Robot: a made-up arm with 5 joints. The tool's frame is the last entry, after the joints.
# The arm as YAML. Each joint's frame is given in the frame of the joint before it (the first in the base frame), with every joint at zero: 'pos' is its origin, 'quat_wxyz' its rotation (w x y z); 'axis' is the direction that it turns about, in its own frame. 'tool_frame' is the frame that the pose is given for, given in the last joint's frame.
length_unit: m
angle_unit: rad
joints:
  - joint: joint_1
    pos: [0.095, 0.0, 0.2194]
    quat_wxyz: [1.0, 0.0, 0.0, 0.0]
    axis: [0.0, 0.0, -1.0]
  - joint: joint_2
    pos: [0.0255, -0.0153, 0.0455]
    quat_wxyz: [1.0, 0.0, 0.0, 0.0]
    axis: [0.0, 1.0, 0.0]
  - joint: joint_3
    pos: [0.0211, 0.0, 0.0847]
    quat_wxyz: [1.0, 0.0, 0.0, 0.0]
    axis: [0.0, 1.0, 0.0]
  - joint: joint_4
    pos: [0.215, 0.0, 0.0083]
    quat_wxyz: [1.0, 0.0, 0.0, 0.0]
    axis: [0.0, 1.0, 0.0]
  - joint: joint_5
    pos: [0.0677, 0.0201, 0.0]
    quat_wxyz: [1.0, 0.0, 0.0, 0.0]
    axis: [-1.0, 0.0, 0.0]
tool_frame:
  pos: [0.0, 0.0, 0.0]
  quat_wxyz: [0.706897, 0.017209, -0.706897, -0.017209]
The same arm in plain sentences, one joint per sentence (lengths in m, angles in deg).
The arm has five revolute joints in a row. What follows holds with every joint at zero, and every direction is one of the base frame's. The first joint is mounted 0.095 m along +x and 0.2194 m along +z from the base frame's origin and turns about -z. The second joint is mounted 0.0255 m along +x and 0.0153 m along -y and 0.0455 m along +z from the first joint and turns about +y. The third joint is mounted 0.0211 m along +x and 0.0847 m along +z from the second joint and turns about +y. The fourth joint is mounted 0.215 m along +x and 0.0083 m along +z from the third joint and turns about +y. The fifth joint is mounted 0.0677 m along +x and 0.0201 m along +y from the fourth joint and turns about -x. The tool frame, which is the frame that the pose is given for, is mounted at the same point as the fifth joint; its axes are the base frame's turned by roll 90, pitch -87.21 and yaw -90 deg (as in URDF: about the fixed x, then y, then z).
